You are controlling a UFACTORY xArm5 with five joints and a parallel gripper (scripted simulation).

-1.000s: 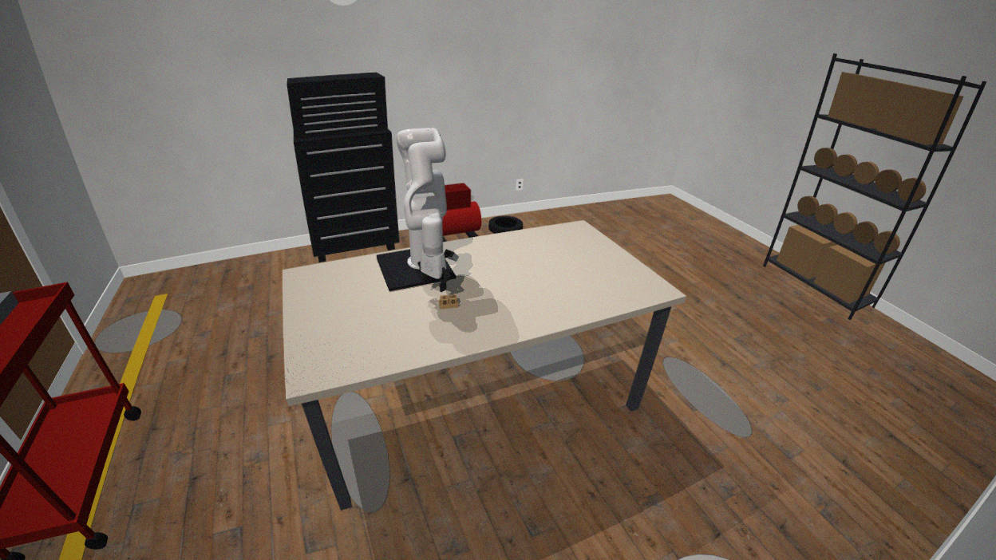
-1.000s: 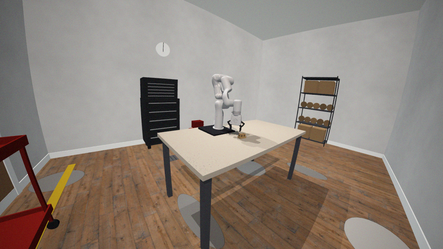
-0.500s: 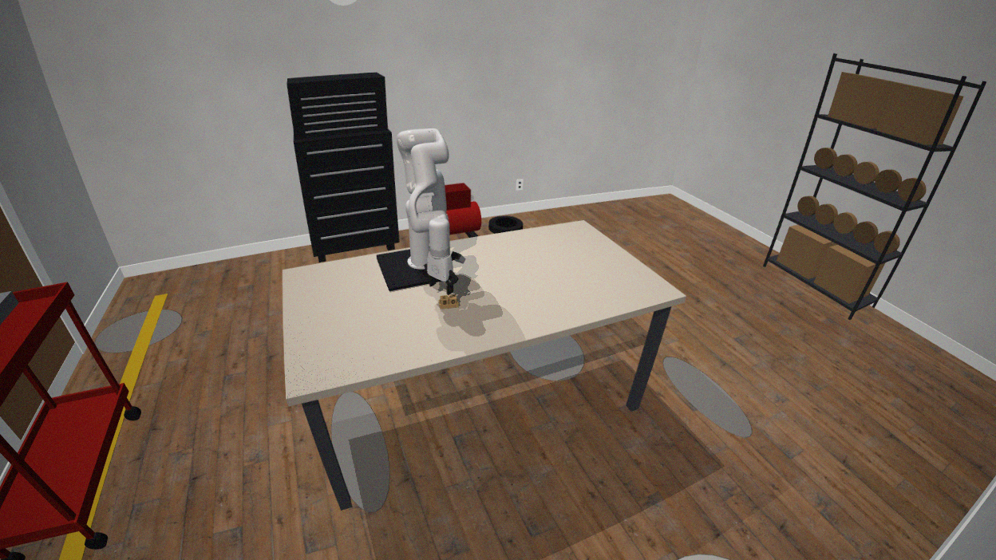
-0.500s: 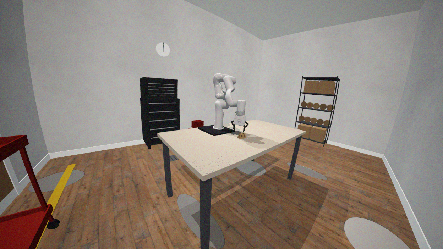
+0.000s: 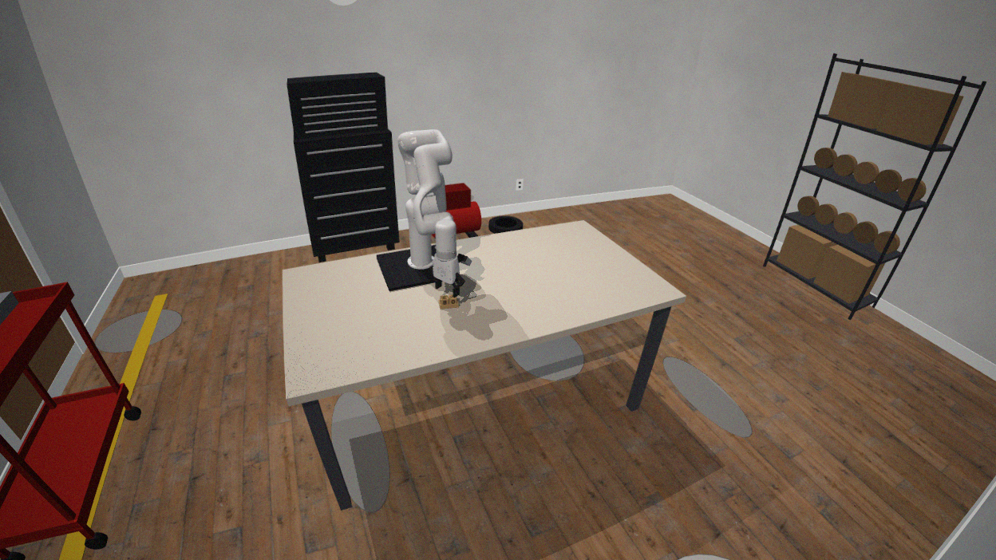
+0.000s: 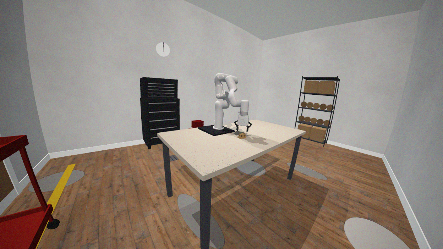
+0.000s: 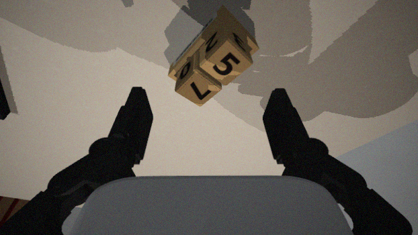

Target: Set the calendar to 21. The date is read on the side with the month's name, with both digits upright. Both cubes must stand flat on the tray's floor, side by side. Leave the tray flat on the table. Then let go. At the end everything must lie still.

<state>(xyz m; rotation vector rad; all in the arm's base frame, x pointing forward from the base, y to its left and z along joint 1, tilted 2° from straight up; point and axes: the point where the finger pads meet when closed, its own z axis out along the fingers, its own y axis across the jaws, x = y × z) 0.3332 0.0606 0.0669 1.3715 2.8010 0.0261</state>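
Now: hand 10 mm to the left of the wooden digit cube and 50 mm above it. Also, from my hand: wooden tray (70 mm below).
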